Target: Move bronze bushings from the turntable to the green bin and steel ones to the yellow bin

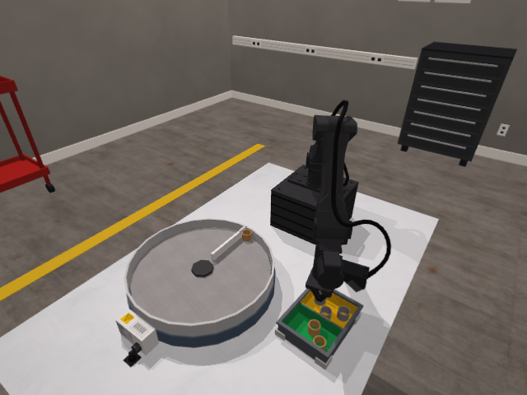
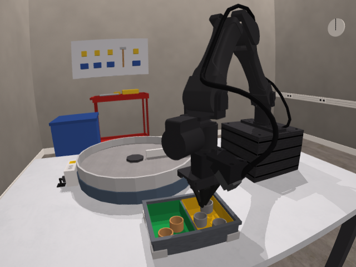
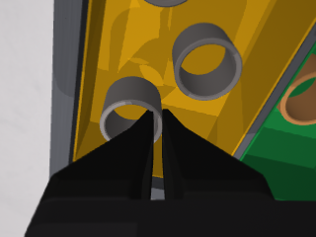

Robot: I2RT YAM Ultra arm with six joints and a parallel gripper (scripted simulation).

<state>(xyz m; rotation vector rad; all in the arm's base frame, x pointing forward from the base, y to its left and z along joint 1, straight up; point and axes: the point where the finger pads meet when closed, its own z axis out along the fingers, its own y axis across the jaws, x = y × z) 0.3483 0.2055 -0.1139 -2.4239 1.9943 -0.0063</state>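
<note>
My hand is 30 mm to the right of the yellow bin and 30 mm above it. Also, from my hand: dark grey tray (50 mm ahead, 30 mm to the left, 20 mm below); turntable (330 mm to the right, 110 mm ahead, 10 mm above); green bin (90 mm ahead, 30 mm below, 20 mm to the left).
</note>
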